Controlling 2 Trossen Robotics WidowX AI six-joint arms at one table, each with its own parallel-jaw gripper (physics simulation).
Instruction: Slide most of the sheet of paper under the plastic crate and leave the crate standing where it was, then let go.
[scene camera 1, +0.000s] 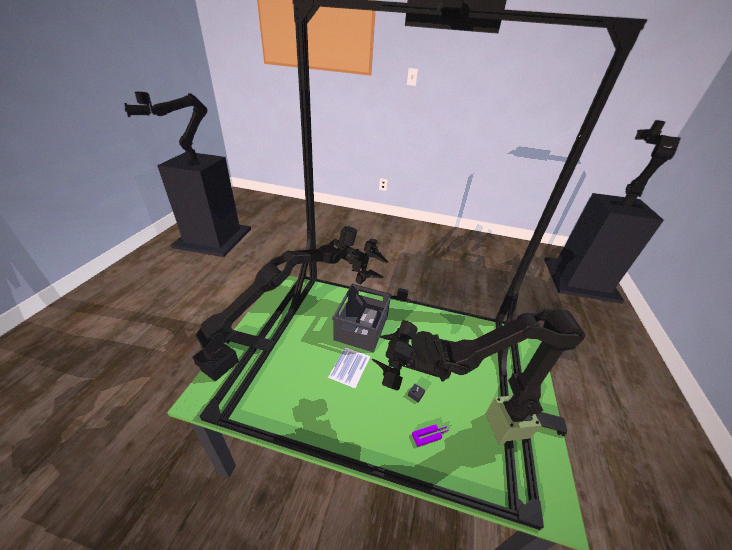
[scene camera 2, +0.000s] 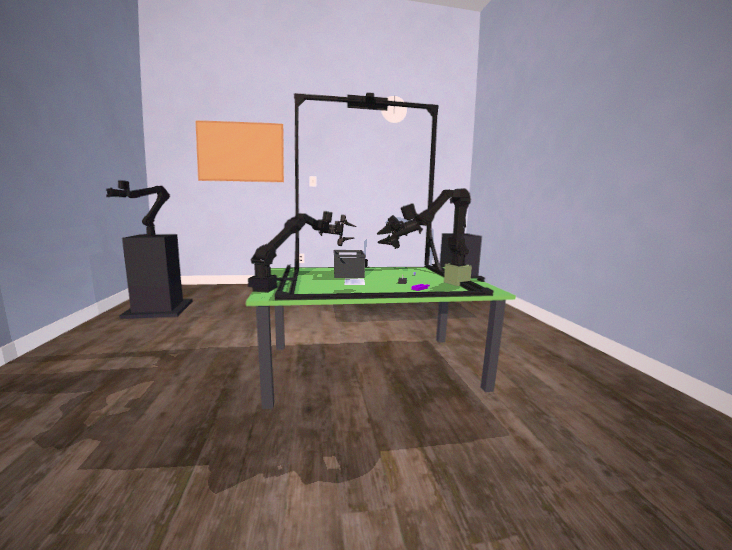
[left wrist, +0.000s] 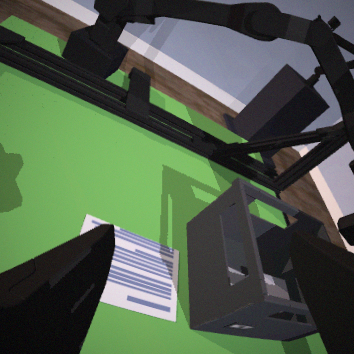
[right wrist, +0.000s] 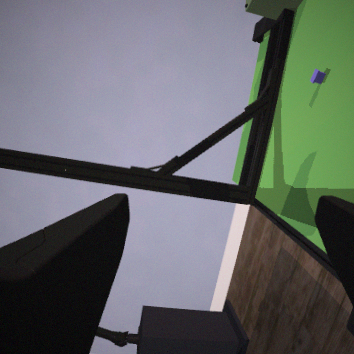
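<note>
The white sheet of paper with blue-grey lines (scene camera 1: 350, 367) (scene camera 2: 355, 282) (left wrist: 145, 275) lies flat on the green table, with a narrow gap between it and the crate. The dark grey plastic crate (scene camera 1: 355, 334) (scene camera 2: 349, 267) (left wrist: 205, 280) stands upright, with dark and light items inside. My left gripper (scene camera 1: 378, 349) (scene camera 2: 379, 236) (left wrist: 203, 238) is open and empty, above the table at the picture's right of the paper and crate. One finger hides a corner of the paper in the left wrist view. My right gripper (scene camera 1: 384, 268) (scene camera 2: 355, 232) (right wrist: 223, 206) is open and empty, high above the crate's far side.
A small dark block (scene camera 1: 416, 392) (scene camera 2: 402, 280) and a purple forked object (scene camera 1: 427, 435) (scene camera 2: 420, 287) lie to the right of the paper. A small violet block (right wrist: 318, 76) shows in the right wrist view. Black rails (scene camera 1: 378, 471) border the green table (scene camera 1: 266, 413).
</note>
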